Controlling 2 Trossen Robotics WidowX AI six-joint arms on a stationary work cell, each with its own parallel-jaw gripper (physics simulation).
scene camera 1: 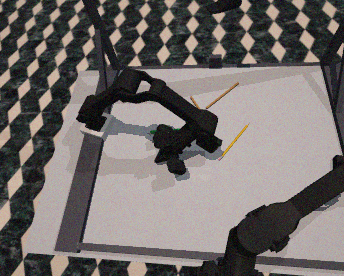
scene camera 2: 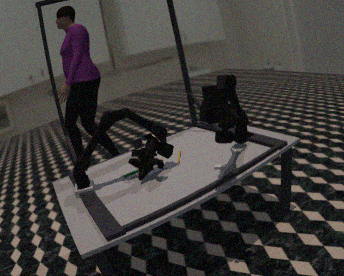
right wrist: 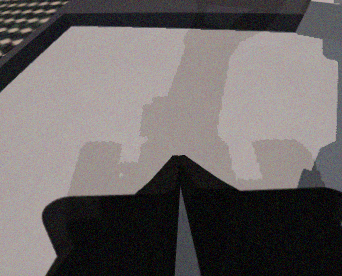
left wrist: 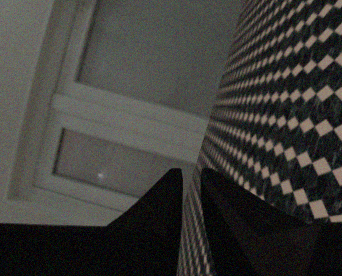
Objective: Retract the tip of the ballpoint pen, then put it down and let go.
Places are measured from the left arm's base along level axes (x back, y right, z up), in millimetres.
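Where they show: left gripper, fingertip midpoint: (scene camera 2: 237, 119) (left wrist: 190, 179); right gripper, fingertip midpoint: (scene camera 1: 155, 162) (scene camera 2: 139, 180) (right wrist: 178, 161); left arm's base at its link origin: (scene camera 2: 241, 133); right arm's base at its link origin: (scene camera 1: 96, 122) (scene camera 2: 83, 185).
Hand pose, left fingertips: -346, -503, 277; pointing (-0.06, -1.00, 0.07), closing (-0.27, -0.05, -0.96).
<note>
Each offset is from my left fingertips to the top centre of the thing, as dx, dy, dz. Level surfaces: height alone.
The green ballpoint pen @(-267, +549, -294) (scene camera 1: 153, 132) (scene camera 2: 131, 174) is mostly hidden by the right arm in both scene views; small green parts show beside the gripper. Its tip cannot be made out. The pen does not show in the right wrist view. My right gripper (scene camera 1: 176, 167) (scene camera 2: 143, 174) (right wrist: 178, 161) is low over the table @(dz -308) (scene camera 1: 150, 215) (right wrist: 115, 65), shut with its fingertips touching and no pen between them. My left gripper (left wrist: 190, 179) is nearly closed, with a narrow gap and no object between its fingers. It is away from the pen, on the other arm's side.
A yellow pencil @(-25, +556, -299) (scene camera 1: 235, 142) (scene camera 2: 179, 157) lies to the right of the right gripper. A long brown stick @(-99, +746, -301) (scene camera 1: 222, 95) and a shorter brown stick @(-164, +652, -301) (scene camera 1: 195, 103) lie behind the right arm in scene camera 1. A person (scene camera 2: 81, 55) stands behind the table.
</note>
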